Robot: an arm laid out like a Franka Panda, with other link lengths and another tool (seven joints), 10 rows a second.
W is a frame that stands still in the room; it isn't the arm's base.
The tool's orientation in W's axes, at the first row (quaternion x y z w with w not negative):
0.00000 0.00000 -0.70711 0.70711
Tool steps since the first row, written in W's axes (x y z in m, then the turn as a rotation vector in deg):
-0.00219 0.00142 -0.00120 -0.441 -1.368 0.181
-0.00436 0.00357 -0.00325 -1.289 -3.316 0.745
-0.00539 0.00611 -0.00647 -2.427 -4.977 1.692
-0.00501 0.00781 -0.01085 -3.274 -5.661 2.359
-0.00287 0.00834 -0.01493 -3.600 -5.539 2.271
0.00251 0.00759 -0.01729 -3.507 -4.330 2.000
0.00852 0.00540 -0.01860 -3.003 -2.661 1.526
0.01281 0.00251 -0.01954 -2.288 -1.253 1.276
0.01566 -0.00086 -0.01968 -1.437 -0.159 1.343
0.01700 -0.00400 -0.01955 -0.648 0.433 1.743
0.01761 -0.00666 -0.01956 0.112 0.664 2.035
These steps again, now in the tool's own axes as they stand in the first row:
-0.00142 -0.00219 -0.00120 1.368 -0.441 0.181
-0.00357 -0.00436 -0.00325 3.316 -1.289 0.745
-0.00611 -0.00539 -0.00647 4.977 -2.427 1.692
-0.00781 -0.00501 -0.01085 5.661 -3.274 2.359
-0.00834 -0.00287 -0.01493 5.539 -3.600 2.271
-0.00759 0.00251 -0.01729 4.330 -3.507 2.000
-0.00540 0.00852 -0.01860 2.661 -3.003 1.526
-0.00251 0.01281 -0.01954 1.253 -2.288 1.276
0.00086 0.01566 -0.01968 0.159 -1.437 1.343
0.00400 0.01700 -0.01955 -0.433 -0.648 1.743
0.00666 0.01761 -0.01956 -0.664 0.112 2.035

